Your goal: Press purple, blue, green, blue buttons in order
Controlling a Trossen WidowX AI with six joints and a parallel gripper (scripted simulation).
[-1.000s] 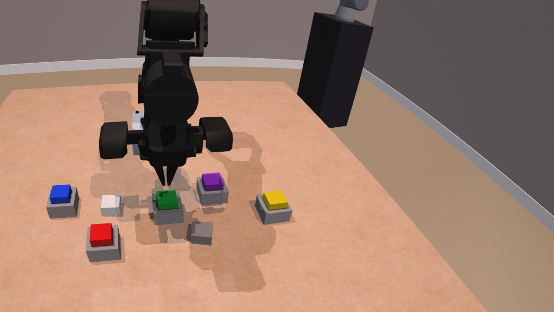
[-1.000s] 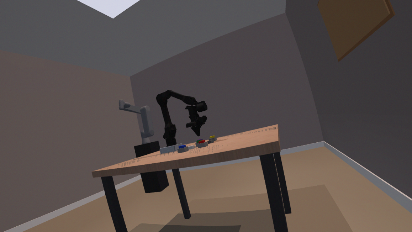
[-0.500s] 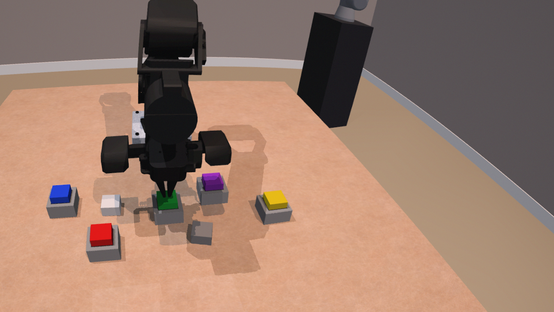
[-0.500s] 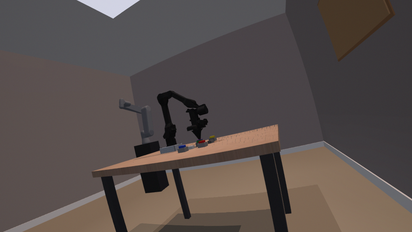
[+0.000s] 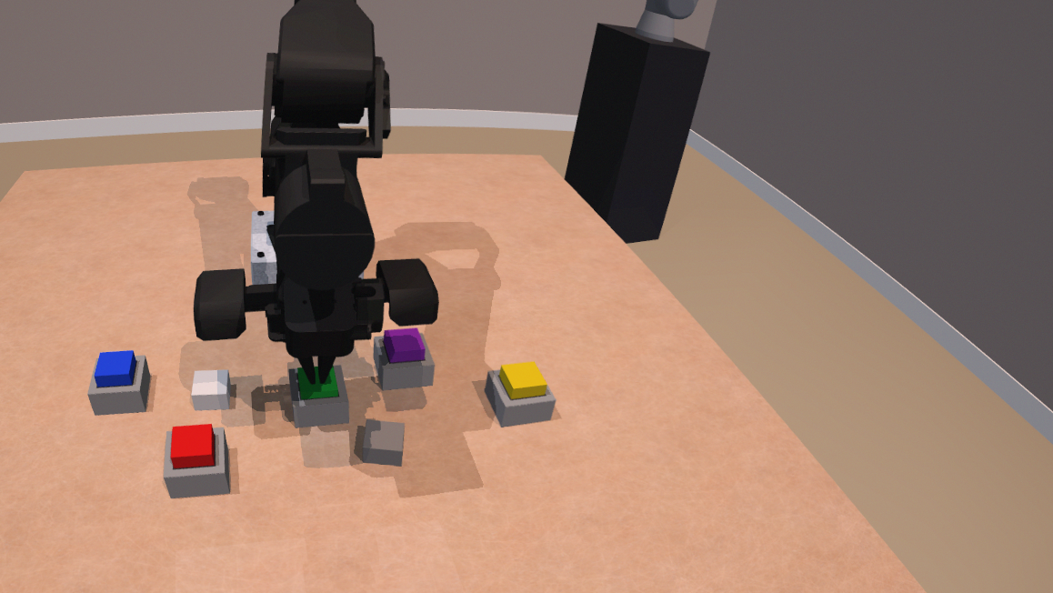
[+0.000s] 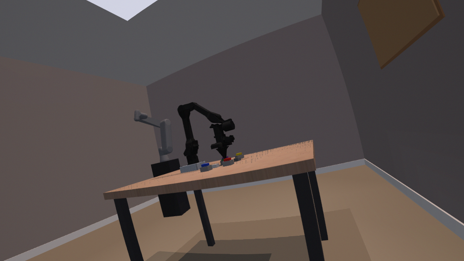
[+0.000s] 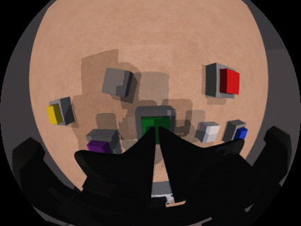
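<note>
Now: gripper tip 1 cm above the green button. Round my gripper tip: white block (9 cm to the right, 4 cm behind, 2 cm below); then purple button (9 cm to the left, 3 cm behind); then grey block (6 cm ahead, 4 cm to the left, 2 cm below).
</note>
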